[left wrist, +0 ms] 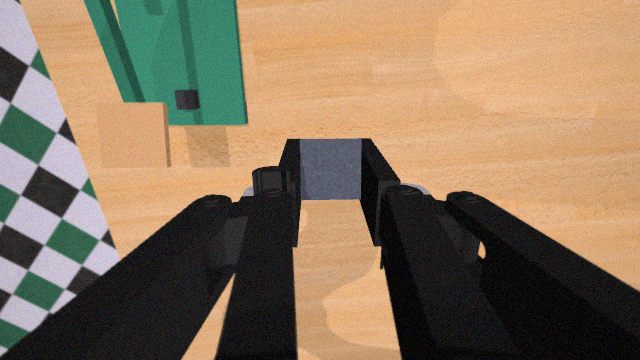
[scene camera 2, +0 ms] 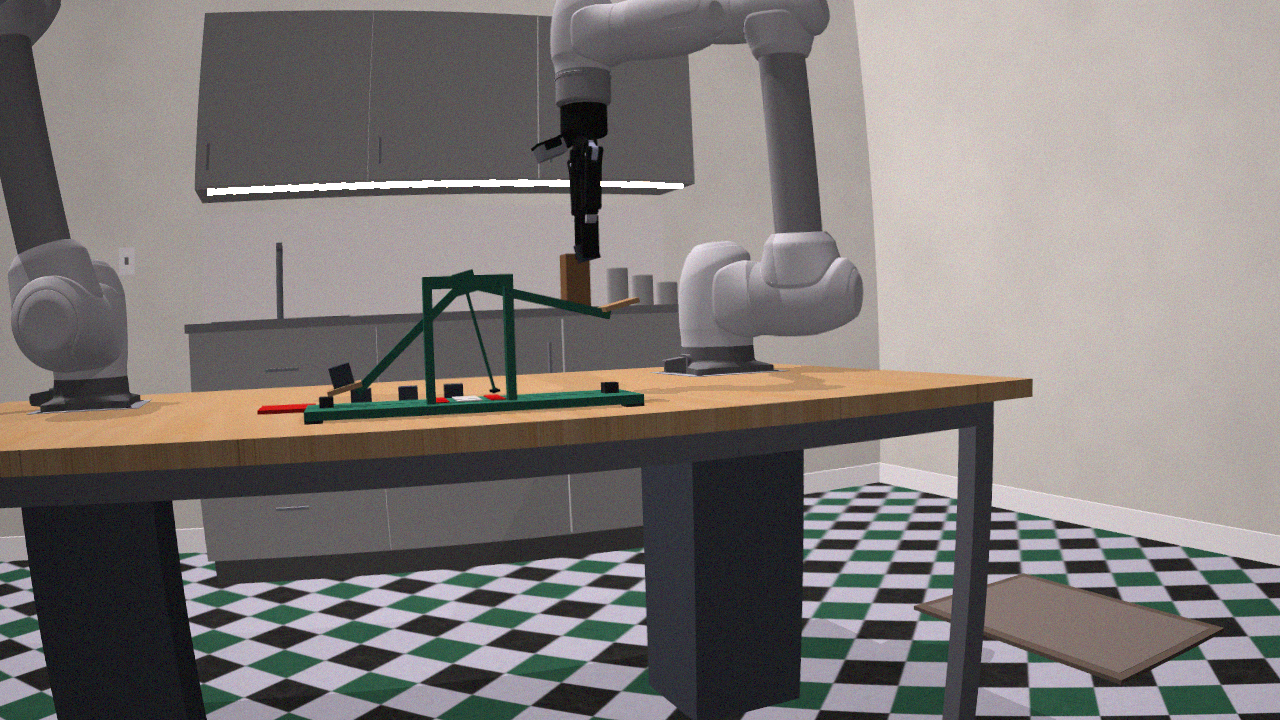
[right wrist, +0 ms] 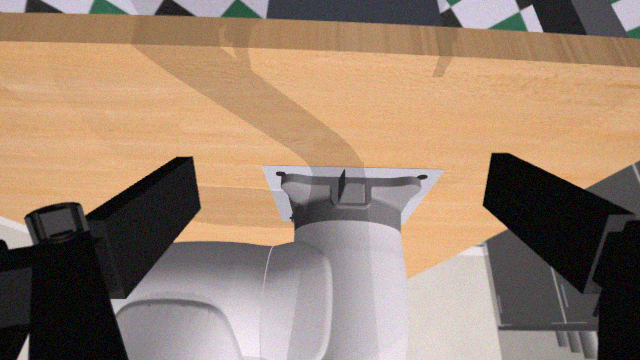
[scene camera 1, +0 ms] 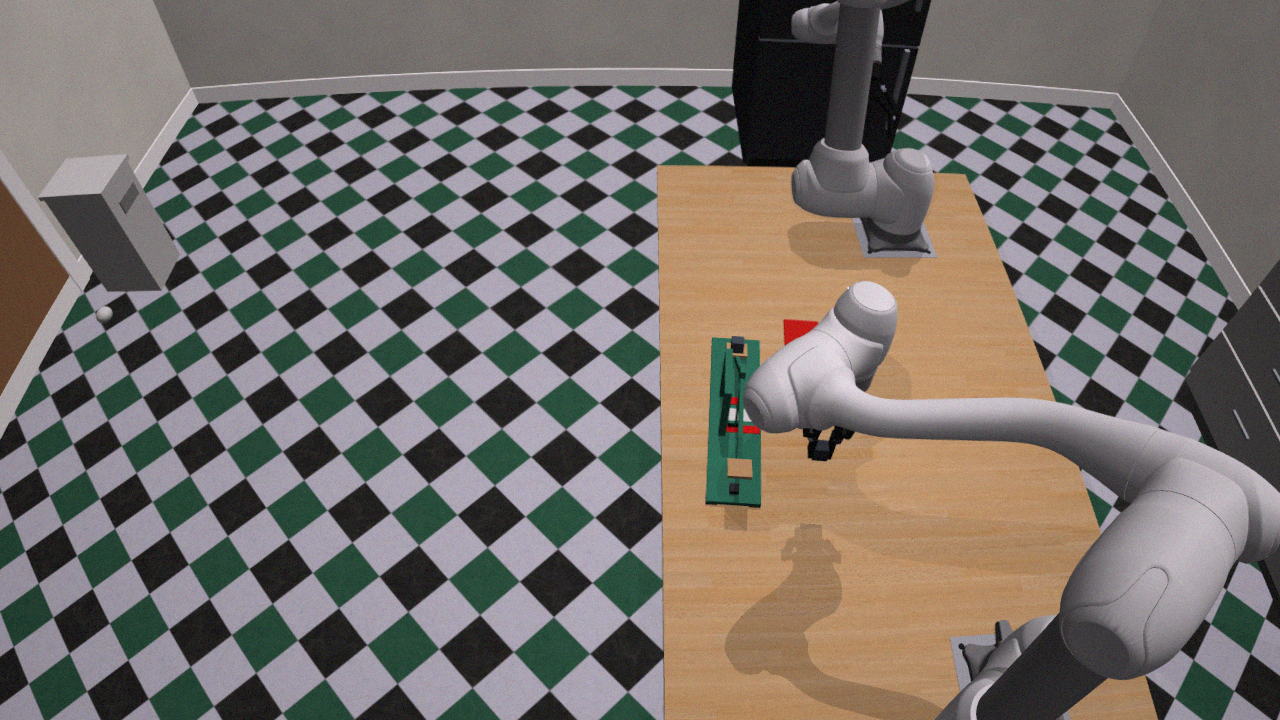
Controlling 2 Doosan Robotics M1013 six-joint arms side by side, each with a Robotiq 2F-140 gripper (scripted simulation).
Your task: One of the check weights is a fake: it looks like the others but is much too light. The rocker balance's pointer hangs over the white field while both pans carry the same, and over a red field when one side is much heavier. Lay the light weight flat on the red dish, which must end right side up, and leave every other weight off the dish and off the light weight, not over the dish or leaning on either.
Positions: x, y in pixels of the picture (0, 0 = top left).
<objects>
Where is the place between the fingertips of my right gripper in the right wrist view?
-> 341, 181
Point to a green rocker balance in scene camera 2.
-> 610, 394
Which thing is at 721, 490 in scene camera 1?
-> A green rocker balance.
</objects>
